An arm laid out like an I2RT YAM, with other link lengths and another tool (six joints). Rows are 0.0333 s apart.
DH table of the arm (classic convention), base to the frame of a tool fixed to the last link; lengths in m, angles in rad. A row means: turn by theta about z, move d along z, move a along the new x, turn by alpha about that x. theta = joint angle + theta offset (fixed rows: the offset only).
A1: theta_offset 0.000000; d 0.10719; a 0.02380; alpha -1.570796
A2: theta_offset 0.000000; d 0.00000; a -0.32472; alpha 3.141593
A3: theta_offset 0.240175; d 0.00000; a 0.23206; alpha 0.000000
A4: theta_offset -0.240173; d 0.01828; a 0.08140; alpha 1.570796
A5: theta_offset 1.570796; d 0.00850; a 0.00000; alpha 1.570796
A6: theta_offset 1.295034; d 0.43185; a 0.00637; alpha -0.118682
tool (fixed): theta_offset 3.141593; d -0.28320; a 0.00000; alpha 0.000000
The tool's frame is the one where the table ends.
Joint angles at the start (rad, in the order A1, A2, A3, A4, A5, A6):
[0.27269, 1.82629, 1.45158, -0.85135, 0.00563, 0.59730]
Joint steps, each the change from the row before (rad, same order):
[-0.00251, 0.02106, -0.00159, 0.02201, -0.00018, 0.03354]
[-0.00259, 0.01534, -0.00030, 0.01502, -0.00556, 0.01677]
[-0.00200, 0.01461, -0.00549, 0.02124, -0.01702, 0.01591]
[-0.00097, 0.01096, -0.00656, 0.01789, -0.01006, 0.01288]
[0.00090, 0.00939, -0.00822, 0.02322, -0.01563, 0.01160]
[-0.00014, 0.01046, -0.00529, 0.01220, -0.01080, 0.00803]
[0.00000, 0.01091, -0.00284, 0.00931, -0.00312, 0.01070]
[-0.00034, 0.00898, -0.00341, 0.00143, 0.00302, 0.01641]
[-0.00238, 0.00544, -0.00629, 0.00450, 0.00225, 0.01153]
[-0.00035, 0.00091, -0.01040, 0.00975, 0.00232, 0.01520]
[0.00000, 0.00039, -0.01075, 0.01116, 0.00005, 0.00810]
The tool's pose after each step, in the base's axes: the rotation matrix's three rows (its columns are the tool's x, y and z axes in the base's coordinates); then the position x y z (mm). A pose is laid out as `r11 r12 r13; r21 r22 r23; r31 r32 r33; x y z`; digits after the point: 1 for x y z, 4 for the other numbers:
0.9428 -0.0277 0.3322; -0.0996 -0.9744 0.2016; 0.3181 -0.2231 -0.9214; 393.8 58.9 156.1
0.9421 -0.0445 0.3324; -0.1185 -0.9714 0.2056; 0.3137 -0.2331 -0.9205; 397.2 60.0 150.8
0.9421 -0.0565 0.3305; -0.1355 -0.9658 0.2211; 0.3067 -0.2531 -0.9176; 400.1 62.9 144.3
0.9418 -0.0668 0.3294; -0.1487 -0.9617 0.2301; 0.3014 -0.2657 -0.9157; 402.0 64.8 138.9
0.9411 -0.0712 0.3306; -0.1589 -0.9561 0.2463; 0.2986 -0.2843 -0.9111; 404.3 68.5 133.8
0.9425 -0.0771 0.3251; -0.1660 -0.9525 0.2554; 0.2900 -0.2947 -0.9105; 405.2 70.6 128.7
0.9429 -0.0876 0.3214; -0.1759 -0.9503 0.2570; 0.2829 -0.2989 -0.9114; 406.2 71.5 124.0
0.9431 -0.1072 0.3146; -0.1916 -0.9488 0.2511; 0.2716 -0.2971 -0.9154; 405.3 71.0 119.6
0.9425 -0.1229 0.3108; -0.2047 -0.9473 0.2462; 0.2642 -0.2957 -0.9180; 404.5 69.7 115.9
0.9400 -0.1384 0.3119; -0.2198 -0.9448 0.2432; 0.2610 -0.2971 -0.9185; 403.3 69.2 113.2
0.9385 -0.1459 0.3128; -0.2276 -0.9430 0.2429; 0.2595 -0.2992 -0.9182; 402.5 69.1 110.6

